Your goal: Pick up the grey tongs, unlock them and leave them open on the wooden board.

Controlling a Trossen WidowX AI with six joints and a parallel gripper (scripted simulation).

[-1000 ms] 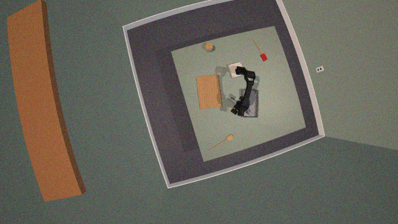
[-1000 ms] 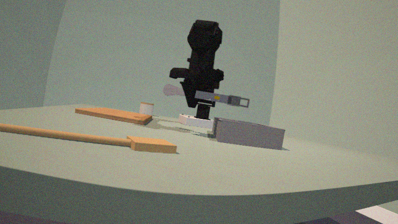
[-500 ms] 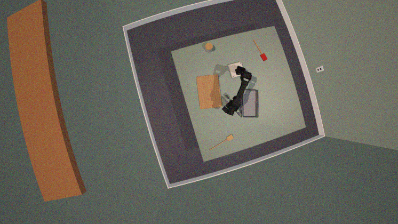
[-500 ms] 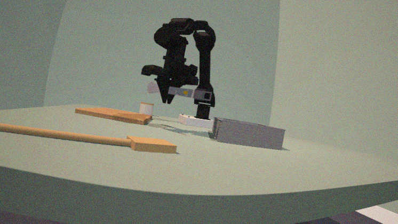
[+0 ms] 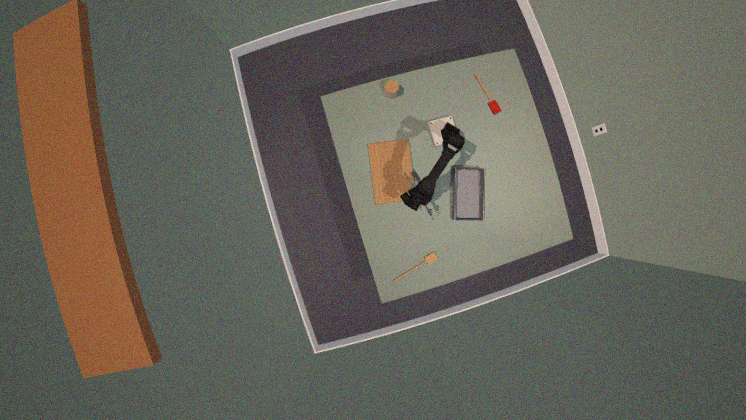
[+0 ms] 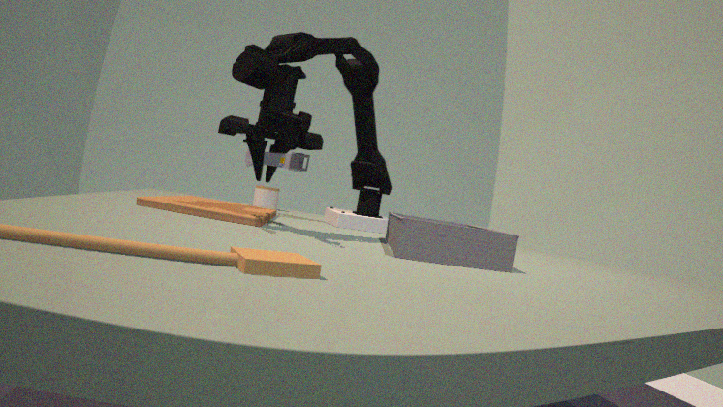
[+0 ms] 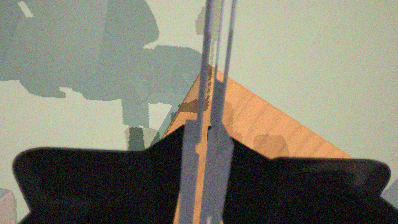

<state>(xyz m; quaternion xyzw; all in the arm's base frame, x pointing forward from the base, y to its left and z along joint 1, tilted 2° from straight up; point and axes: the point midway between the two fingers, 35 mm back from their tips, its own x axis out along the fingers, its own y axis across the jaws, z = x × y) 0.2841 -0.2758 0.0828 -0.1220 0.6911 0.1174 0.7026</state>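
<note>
The wooden board lies 15 cm behind my gripper tip, 9 cm to the right of it and 7 cm below it. Also, from my gripper tip: yellow lock piece 8 cm ahead, 3 cm to the left, 4 cm above; grey roasting tin 8 cm ahead, 31 cm to the left, 5 cm below; small cork-coloured cylinder 62 cm behind, 3 cm to the left, 4 cm below.
</note>
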